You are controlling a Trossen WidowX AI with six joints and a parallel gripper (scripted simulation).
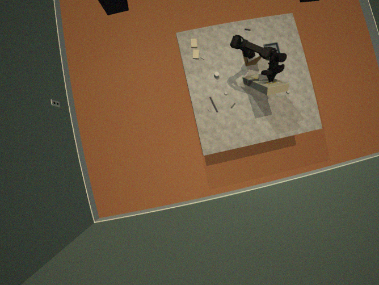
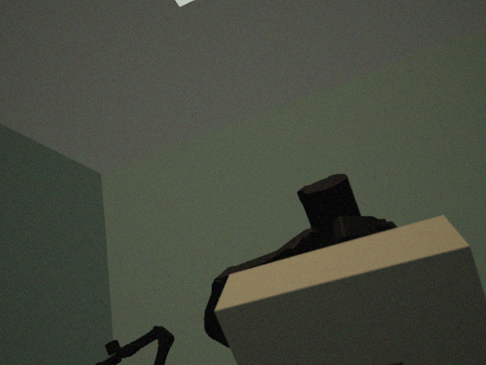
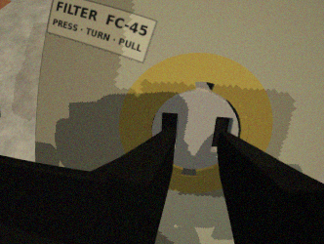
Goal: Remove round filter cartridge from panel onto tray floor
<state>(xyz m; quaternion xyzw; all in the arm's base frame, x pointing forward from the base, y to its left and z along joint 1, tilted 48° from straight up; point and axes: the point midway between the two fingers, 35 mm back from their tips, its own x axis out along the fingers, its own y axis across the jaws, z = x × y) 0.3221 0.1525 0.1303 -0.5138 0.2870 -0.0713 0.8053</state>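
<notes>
My gripper tip is now 2 cm short of the round filter cartridge and 1 cm above it. The rest, counted from my gripper tip: grey square tray: 41 cm behind, 28 cm below, 27 cm to the left.
</notes>
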